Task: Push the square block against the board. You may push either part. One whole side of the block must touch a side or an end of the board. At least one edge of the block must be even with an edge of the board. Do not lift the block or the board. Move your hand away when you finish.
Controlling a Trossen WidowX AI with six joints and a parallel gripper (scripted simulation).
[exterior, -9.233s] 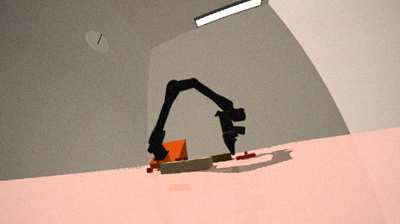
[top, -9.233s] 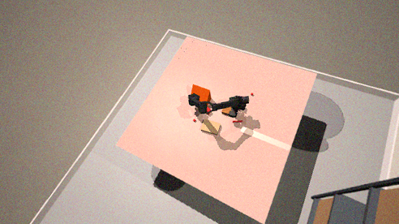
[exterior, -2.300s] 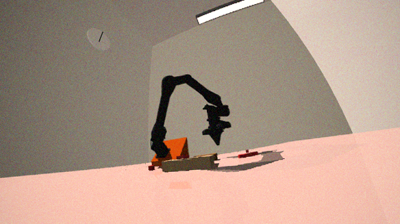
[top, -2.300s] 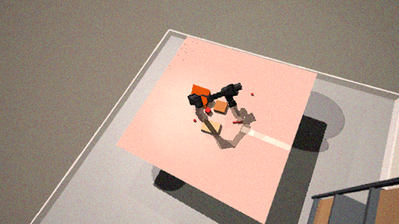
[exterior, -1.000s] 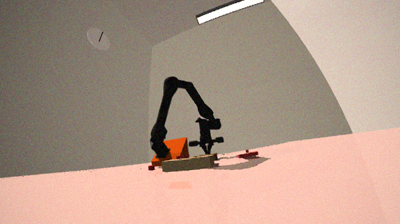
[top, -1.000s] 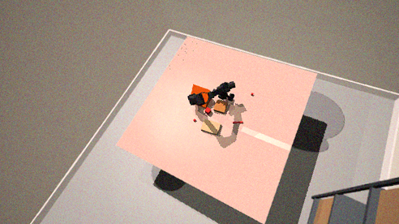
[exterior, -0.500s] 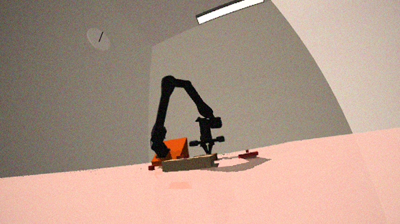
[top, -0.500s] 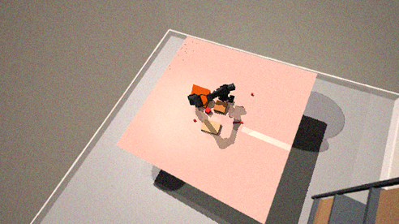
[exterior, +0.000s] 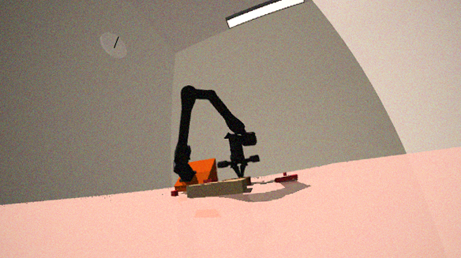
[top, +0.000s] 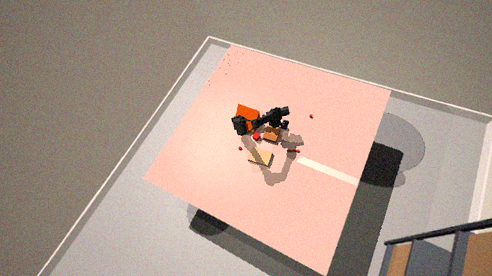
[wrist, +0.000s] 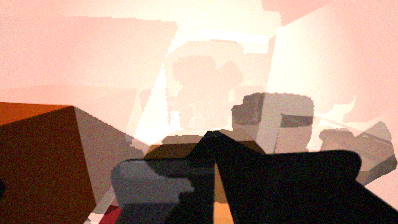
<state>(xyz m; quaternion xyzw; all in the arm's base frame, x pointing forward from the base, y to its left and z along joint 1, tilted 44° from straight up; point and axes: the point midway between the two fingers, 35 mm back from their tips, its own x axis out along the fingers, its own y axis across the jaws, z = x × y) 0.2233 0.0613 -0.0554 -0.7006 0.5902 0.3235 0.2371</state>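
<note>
The square block is 60 mm to the right of my gripper tip. From my gripper tip the other things lie so: tan board 20 mm ahead, 240 mm to the right; red stick 190 mm ahead, 100 mm to the right, 10 mm below.
</note>
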